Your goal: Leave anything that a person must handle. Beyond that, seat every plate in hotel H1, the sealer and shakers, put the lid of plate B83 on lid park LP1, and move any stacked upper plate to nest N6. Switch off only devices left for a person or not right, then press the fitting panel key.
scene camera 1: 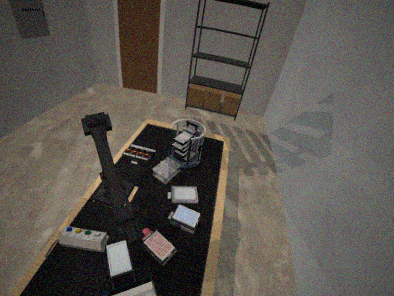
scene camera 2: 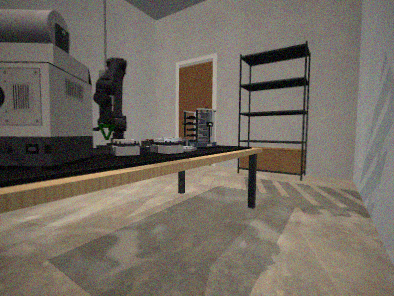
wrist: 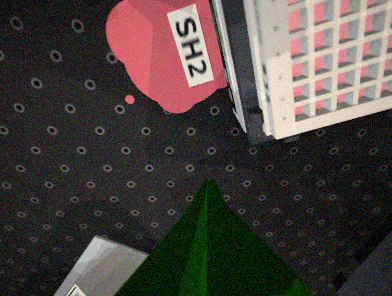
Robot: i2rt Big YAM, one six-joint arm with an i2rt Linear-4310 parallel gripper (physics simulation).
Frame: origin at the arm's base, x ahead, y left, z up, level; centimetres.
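Seen in the pictures: gripper, fingertip midpoint: (scene camera 2: 107, 139) (wrist: 211, 188).
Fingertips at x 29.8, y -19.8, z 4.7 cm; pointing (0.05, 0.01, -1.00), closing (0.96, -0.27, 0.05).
Observation:
Pixels of each thing's middle, then the offset from my fingertips to it. "*": a spot on its surface instead.
- label SH2, surface spot: (wrist: 190, 46) * dx +2.8, dy +5.9, dz -6.3 cm
- pink spill, body centre: (wrist: 138, 36) (scene camera 1: 146, 231) dx +0.4, dy +8.2, dz -6.5 cm
- plate with pink wells, body centre: (scene camera 1: 159, 245) dx +11.2, dy +3.2, dz -0.3 cm
- blue-topped plate, body centre: (scene camera 2: 167, 139) (scene camera 1: 186, 215) dx +16.6, dy +23.5, dz +0.1 cm
- whitish plate, body centre: (scene camera 1: 184, 193) dx +9.1, dy +39.2, dz -4.5 cm
- pale plate, body centre: (scene camera 1: 118, 257) dx -0.1, dy -11.0, dz +6.1 cm
- panel, body centre: (scene camera 1: 83, 238) dx -23.9, dy -11.5, dz -2.4 cm
- round hotel, body centre: (scene camera 1: 186, 143) (scene camera 2: 199, 127) dx -5.2, dy +71.2, dz +8.1 cm
- grey block-like fixture, body centre: (scene camera 1: 166, 169) dx -9.9, dy +50.5, dz -2.8 cm
- strip with orange-lit switches, surface spot: (scene camera 1: 139, 153) * dx -34.3, dy +53.1, dz -1.4 cm
- large white machine, body centre: (scene camera 2: 39, 90) dx +18.8, dy -29.1, dz +16.2 cm
- Wooden edging, surface spot: (scene camera 1: 215, 200) * dx +28.3, dy +44.5, dz -6.4 cm
My gripper (scene camera 2: 105, 132) (wrist: 211, 188) is shut and empty, its green fingertips together low over the black mat, near the label SH2 (wrist: 190, 46). A pink spill (wrist: 135, 45) (scene camera 1: 146, 232) lies around that label, against the dark shaker. A plate with pink wells (scene camera 1: 160, 246) (wrist: 340, 65) sits on this shaker. A blue-topped plate (scene camera 1: 186, 216) and a whitish plate (scene camera 1: 185, 194) sit on devices farther along. A pale plate (scene camera 1: 119, 258) rests on a black stand beside the panel (scene camera 1: 84, 239) with coloured keys. The round hotel (scene camera 1: 201, 145) (scene camera 2: 204, 127) holds stacked plates. Plate markings are unreadable.
A grey block-like fixture (scene camera 1: 165, 171) stands before the hotel. A strip with orange-lit switches (scene camera 1: 139, 153) lies near the table's far left edge. A large white machine (scene camera 2: 25, 95) fills the left of the second scene view. Wooden edging (scene camera 1: 216, 200) borders the table.

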